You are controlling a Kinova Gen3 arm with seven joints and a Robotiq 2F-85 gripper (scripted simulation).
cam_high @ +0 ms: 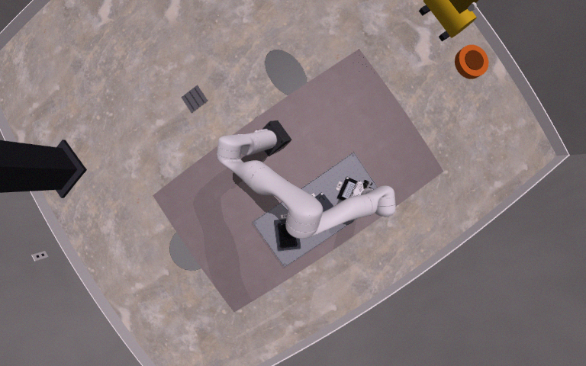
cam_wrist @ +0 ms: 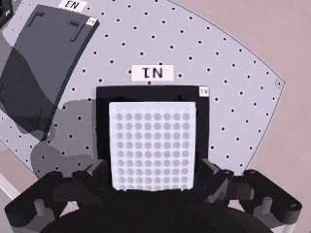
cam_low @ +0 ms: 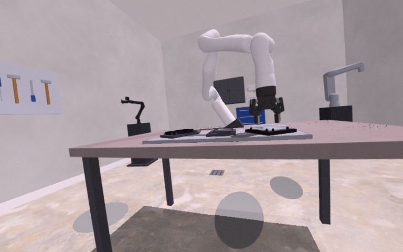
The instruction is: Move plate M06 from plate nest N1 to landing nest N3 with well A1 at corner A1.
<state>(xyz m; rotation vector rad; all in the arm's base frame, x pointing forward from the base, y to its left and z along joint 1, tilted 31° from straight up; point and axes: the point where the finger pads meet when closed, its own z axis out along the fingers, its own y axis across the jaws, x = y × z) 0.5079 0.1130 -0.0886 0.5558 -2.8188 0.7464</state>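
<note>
Now: hand 2 cm above the white well plate M06. From my hand the other things lie so: black nest N1: 3 cm below; then landing nest N3: 19 cm to the right, 5 cm behind, 3 cm below; then N3 label: 18 cm to the right, 14 cm behind, 4 cm below.
</note>
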